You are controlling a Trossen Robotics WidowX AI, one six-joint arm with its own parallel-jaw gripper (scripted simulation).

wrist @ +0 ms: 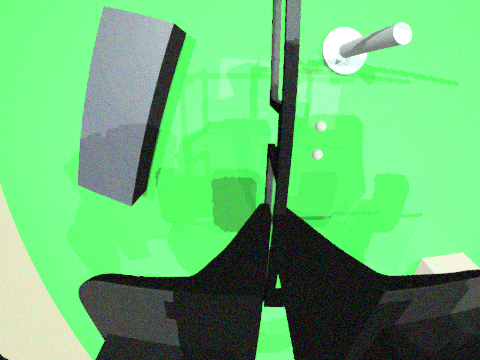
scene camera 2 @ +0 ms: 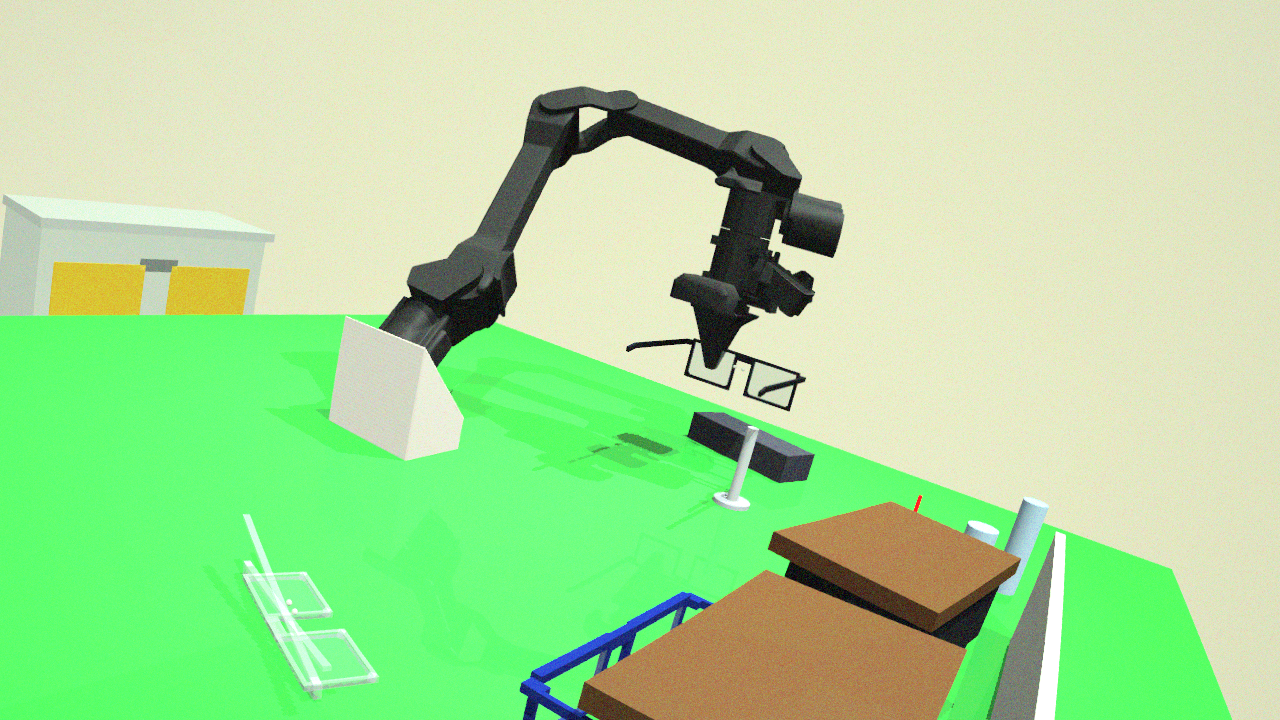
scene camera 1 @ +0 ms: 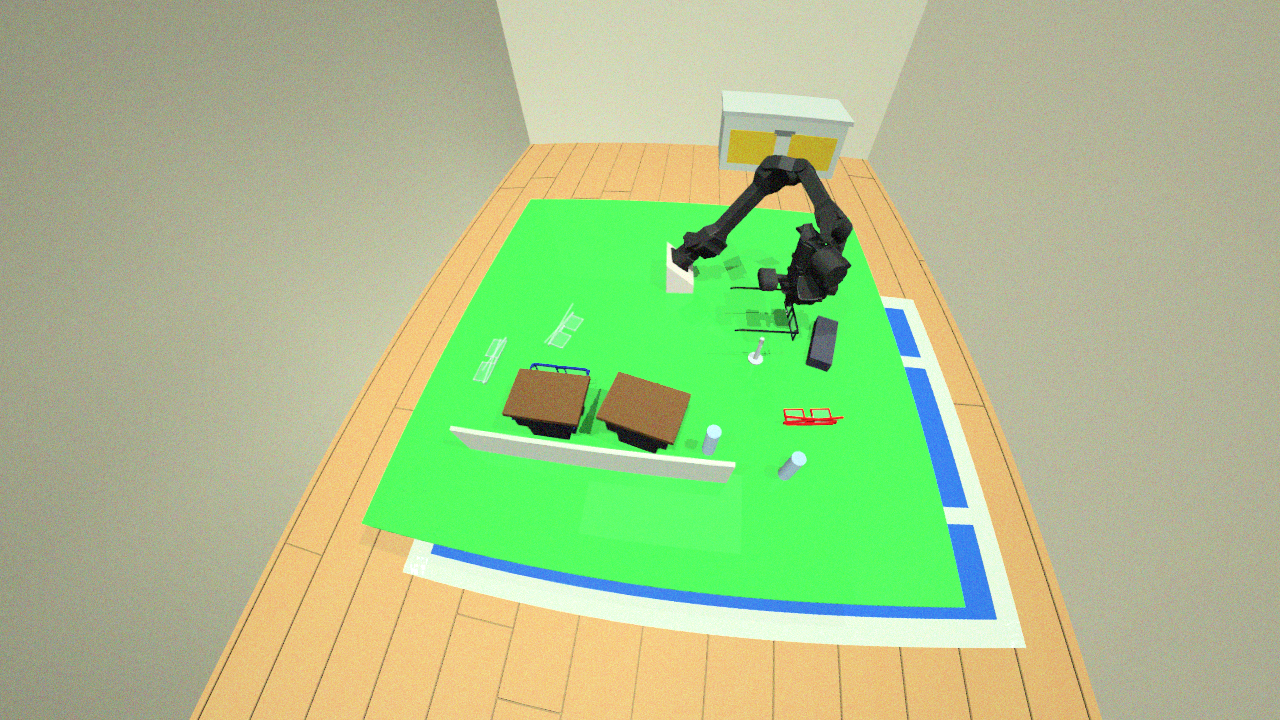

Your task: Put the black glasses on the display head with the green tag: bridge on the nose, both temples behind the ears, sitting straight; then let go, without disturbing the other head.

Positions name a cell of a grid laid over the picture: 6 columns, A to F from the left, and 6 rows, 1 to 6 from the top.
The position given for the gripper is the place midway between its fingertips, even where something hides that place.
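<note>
The gripper (scene camera 2: D4) is visible from elsewhere too, with the gripper (wrist: D4) and again the gripper (scene camera 1: D3) in sight. A low white wall (scene camera 1: D4) stands in the scene as well.
</note>
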